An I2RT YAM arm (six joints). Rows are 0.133 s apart.
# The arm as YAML. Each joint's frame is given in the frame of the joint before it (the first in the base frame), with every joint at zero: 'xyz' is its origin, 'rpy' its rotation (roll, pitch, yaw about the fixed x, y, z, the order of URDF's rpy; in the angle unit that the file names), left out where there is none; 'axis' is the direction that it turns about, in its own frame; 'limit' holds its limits. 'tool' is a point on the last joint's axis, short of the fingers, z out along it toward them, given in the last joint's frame.
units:
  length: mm
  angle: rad
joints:
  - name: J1
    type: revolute
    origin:
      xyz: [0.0, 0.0, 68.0]
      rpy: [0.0, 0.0, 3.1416]
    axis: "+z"
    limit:
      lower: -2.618
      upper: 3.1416
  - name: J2
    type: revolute
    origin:
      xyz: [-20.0, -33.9, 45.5]
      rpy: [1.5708, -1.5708, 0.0]
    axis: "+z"
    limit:
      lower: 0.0
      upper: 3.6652
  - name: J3
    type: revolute
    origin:
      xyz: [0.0, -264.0, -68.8]
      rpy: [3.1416, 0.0, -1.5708]
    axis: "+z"
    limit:
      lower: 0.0
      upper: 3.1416
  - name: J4
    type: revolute
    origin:
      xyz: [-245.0, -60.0, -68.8]
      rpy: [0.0, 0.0, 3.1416]
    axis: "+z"
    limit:
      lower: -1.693
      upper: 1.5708
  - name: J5
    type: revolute
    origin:
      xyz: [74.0, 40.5, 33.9]
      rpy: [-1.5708, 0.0, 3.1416]
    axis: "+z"
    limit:
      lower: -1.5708
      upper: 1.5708
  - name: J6
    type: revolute
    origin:
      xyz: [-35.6, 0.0, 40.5]
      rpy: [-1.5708, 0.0, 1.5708]
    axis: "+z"
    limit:
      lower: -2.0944
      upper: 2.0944
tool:
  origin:
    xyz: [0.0, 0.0, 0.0]
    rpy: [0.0, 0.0, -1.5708]
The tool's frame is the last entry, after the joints.
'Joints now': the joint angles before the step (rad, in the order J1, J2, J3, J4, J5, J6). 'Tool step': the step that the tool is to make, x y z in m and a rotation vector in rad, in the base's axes. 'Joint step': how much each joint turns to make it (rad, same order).
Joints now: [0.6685, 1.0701, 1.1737, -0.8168, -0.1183, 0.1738]
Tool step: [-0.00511, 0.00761, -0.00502, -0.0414, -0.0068, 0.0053]
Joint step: [0.0524, 0.0050, -0.0110, -0.0049, 0.0592, 0.0041]
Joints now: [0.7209, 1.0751, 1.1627, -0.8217, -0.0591, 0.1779]
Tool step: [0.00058, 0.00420, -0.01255, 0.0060, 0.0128, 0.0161]
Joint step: [0.0106, -0.0005, -0.0507, 0.0450, -0.0128, 0.0060]
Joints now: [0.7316, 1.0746, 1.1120, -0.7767, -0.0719, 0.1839]
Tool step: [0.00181, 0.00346, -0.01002, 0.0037, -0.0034, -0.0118]
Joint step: [0.0085, 0.0018, -0.0420, 0.0498, 0.0148, 0.0140]
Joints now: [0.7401, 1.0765, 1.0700, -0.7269, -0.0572, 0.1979]
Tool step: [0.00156, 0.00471, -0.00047, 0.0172, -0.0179, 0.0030]
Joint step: [0.0117, 0.0075, -0.0066, 0.0392, 0.0062, 0.0061]
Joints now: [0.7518, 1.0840, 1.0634, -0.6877, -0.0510, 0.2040]
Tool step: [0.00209, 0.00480, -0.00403, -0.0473, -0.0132, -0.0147]
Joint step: [0.0171, 0.0232, 0.0034, -0.0035, 0.0525, -0.0116]
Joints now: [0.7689, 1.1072, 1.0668, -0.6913, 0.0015, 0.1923]
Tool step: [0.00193, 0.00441, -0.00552, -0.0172, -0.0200, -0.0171]
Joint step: [0.0139, 0.0125, -0.0164, 0.0312, 0.0406, 0.0011]
